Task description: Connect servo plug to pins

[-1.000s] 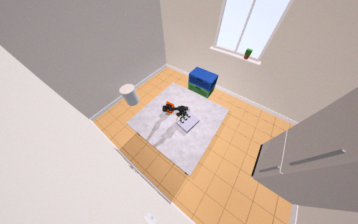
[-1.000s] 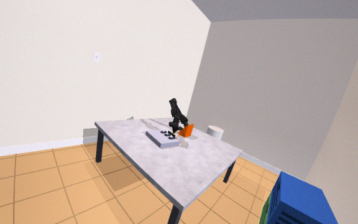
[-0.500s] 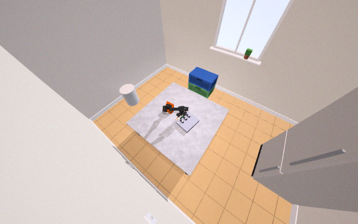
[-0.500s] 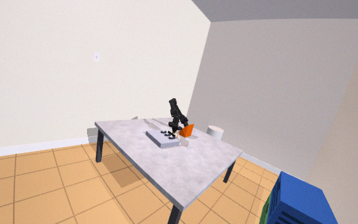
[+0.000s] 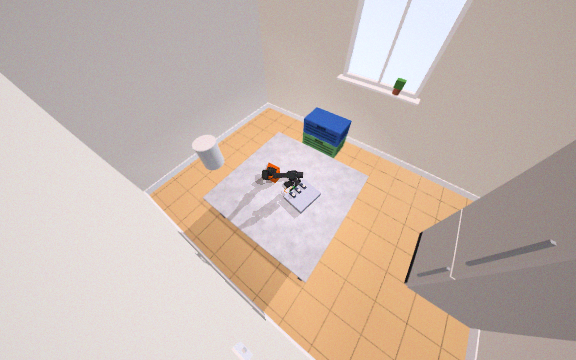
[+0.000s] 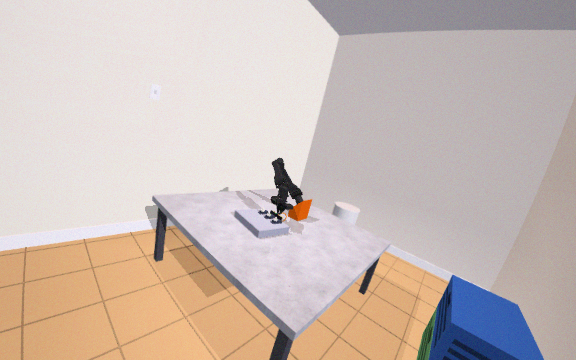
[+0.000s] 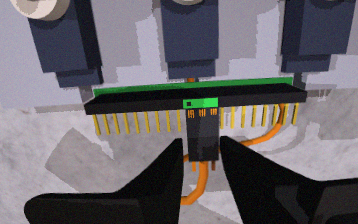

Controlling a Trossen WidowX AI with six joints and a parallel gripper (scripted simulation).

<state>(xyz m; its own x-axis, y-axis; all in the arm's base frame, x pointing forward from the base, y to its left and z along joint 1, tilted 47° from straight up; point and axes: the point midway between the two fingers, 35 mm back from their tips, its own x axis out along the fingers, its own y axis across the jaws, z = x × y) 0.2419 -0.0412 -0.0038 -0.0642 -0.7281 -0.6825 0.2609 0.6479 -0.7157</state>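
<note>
Now: gripper tip 30 mm short of the green band and 10 mm to the left of it. Round my gripper tip: holder (180 mm ahead, 50 mm to the right, 50 mm below); green board (30 mm ahead, 20 mm below).
</note>
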